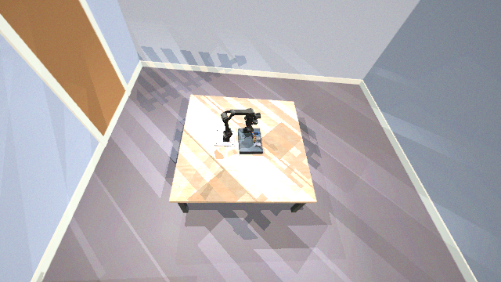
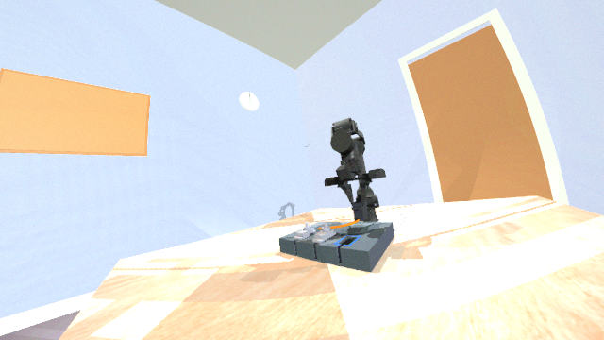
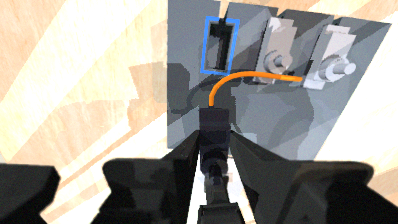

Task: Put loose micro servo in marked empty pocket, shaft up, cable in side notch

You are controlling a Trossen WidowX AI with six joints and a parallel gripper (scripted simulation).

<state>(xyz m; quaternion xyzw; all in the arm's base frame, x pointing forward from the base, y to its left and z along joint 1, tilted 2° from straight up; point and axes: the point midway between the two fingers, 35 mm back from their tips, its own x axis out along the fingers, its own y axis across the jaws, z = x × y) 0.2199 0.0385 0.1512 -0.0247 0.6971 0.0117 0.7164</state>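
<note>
Right now the robot deck is 20 mm behind my gripper tip, 70 mm to the right of it and 100 mm below it.
</note>
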